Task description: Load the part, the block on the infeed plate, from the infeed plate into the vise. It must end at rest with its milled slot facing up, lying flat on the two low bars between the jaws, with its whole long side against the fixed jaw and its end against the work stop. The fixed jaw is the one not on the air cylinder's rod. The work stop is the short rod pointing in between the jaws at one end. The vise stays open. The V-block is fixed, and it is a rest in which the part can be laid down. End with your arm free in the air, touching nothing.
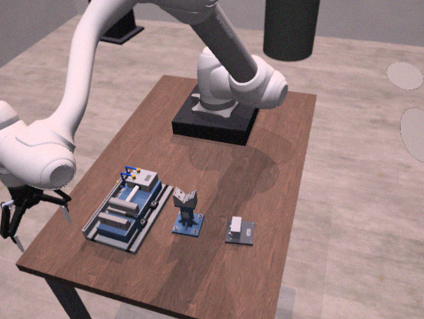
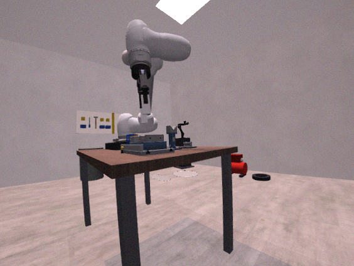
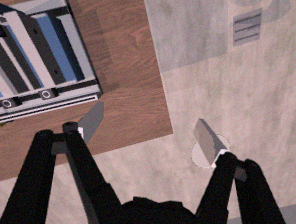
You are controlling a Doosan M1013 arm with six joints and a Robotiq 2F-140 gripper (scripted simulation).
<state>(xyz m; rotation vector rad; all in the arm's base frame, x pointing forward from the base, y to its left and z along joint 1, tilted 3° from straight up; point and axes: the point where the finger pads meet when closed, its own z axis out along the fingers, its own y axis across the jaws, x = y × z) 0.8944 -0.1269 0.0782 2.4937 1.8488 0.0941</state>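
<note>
Right now the part is 340 mm behind my hand, 450 mm to the left of it and 130 mm below it. From my hand the other things lie so: fixed jaw 160 mm behind, 110 mm to the left, 80 mm below; then work stop 200 mm behind, 150 mm to the left, 70 mm below; then moving jaw 230 mm behind, 100 mm to the left, 80 mm below.
</note>
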